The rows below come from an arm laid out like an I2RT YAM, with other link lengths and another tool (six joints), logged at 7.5 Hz.
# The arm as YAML. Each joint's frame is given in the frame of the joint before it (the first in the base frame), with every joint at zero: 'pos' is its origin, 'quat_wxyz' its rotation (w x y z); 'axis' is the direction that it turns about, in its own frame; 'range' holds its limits. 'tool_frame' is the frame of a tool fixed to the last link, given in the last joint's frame.
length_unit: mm
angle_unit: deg
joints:
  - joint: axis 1
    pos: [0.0, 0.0, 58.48]
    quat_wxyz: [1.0, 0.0, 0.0, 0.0]
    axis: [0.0, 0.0, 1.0]
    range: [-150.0, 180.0]
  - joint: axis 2
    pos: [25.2, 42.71, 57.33]
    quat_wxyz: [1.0, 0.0, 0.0, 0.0]
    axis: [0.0, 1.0, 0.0]
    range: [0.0, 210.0]
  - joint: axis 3
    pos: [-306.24, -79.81, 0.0]
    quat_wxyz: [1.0, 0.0, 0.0, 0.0]
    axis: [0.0, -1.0, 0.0]
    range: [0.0, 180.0]
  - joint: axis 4
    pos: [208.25, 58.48, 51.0]
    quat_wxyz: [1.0, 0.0, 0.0, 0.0]
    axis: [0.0, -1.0, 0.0]
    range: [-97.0, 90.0]
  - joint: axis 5
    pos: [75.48, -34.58, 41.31]
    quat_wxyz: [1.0, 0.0, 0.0, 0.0]
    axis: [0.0, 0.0, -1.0]
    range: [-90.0, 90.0]
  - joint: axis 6
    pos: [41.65, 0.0, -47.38]
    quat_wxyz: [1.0, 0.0, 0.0, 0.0]
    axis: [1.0, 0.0, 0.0]
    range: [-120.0, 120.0]
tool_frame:
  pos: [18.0, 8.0, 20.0]
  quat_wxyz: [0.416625, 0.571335, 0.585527, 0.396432]
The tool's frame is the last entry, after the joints.
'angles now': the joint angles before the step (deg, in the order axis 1, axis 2, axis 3, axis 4, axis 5, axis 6). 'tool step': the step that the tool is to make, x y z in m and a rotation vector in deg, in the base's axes. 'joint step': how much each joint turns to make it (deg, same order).
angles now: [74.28, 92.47, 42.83, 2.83, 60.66, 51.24]
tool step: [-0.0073, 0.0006, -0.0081, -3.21, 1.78, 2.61]
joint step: [1.31, 0.25, -0.78, -1.87, -1.53, -0.76]
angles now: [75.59, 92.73, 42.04, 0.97, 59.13, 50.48]
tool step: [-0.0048, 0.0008, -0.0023, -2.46, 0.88, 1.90]
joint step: [0.87, -0.15, -0.02, -1.70, -0.85, -1.21]
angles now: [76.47, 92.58, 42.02, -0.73, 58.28, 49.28]
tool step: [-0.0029, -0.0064, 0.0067, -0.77, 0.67, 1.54]
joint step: [0.11, -2.58, -0.27, -1.93, -1.27, -1.53]
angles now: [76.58, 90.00, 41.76, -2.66, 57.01, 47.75]
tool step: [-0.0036, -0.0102, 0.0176, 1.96, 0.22, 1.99]
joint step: [-0.01, -4.93, 0.00, -1.48, -1.81, -1.93]
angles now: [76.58, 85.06, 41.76, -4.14, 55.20, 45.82]
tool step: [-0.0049, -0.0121, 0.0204, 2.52, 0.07, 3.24]
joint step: [-0.01, -5.85, 0.01, -0.91, -2.76, -3.11]
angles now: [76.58, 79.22, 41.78, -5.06, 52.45, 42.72]
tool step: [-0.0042, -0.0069, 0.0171, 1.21, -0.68, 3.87]
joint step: [-0.01, -4.24, 0.48, 0.07, -2.72, -4.44]
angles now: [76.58, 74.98, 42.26, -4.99, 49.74, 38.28]
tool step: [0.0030, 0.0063, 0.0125, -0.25, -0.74, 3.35]
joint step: [-1.04, -0.30, 2.16, 1.06, -3.10, -4.81]
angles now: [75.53, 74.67, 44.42, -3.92, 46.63, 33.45]
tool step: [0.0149, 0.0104, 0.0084, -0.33, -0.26, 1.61]
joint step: [-3.36, 2.07, 2.84, 1.93, -4.00, -4.19]
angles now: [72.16, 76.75, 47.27, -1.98, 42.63, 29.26]
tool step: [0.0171, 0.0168, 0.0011, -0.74, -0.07, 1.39]
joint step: [-2.89, 4.08, 2.87, 2.66, -3.52, -3.24]
